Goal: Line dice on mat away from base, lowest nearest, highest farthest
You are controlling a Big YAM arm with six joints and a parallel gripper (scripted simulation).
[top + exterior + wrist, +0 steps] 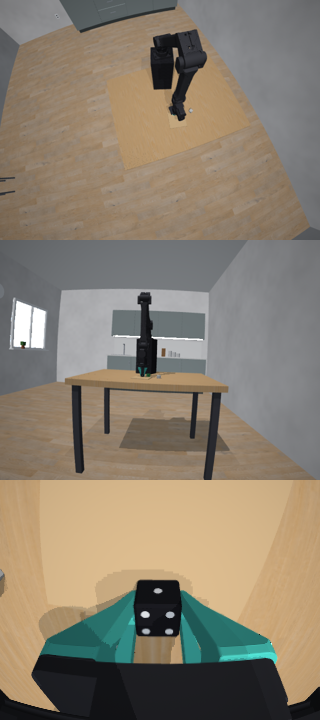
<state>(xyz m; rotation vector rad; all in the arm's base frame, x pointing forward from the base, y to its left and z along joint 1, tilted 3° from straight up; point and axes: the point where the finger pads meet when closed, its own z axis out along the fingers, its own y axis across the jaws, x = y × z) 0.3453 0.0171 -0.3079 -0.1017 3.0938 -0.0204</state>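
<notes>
The black die is right at my hand. Round my hand: mat 50 mm ahead, 10 mm below; green die 60 mm behind, 40 mm to the left; white die 10 mm ahead, 130 mm to the left.
</notes>
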